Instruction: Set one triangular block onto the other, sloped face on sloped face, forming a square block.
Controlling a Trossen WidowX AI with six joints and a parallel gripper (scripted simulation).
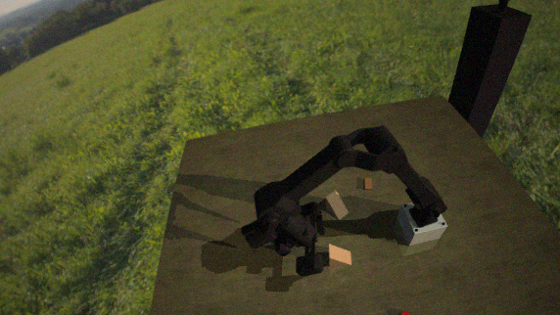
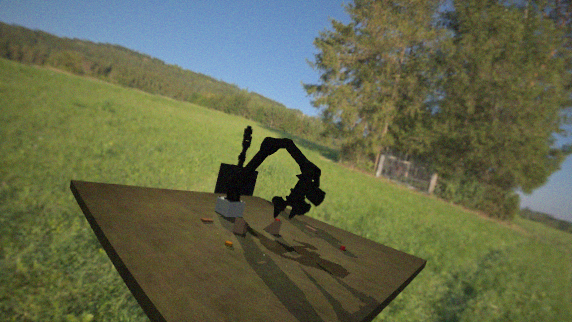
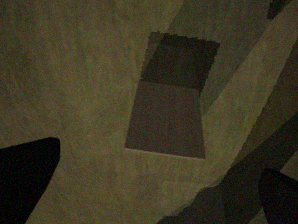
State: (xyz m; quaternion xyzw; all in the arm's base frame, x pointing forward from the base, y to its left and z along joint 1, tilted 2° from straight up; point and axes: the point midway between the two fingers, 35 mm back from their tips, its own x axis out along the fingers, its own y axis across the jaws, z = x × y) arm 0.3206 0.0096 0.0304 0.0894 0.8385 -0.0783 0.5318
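The triangular block is 6 cm below my gripper tip and 3 cm behind it. From my gripper tip the other things lie so: orange piece (32 cm to the right, 8 cm below, 1 cm ahead).
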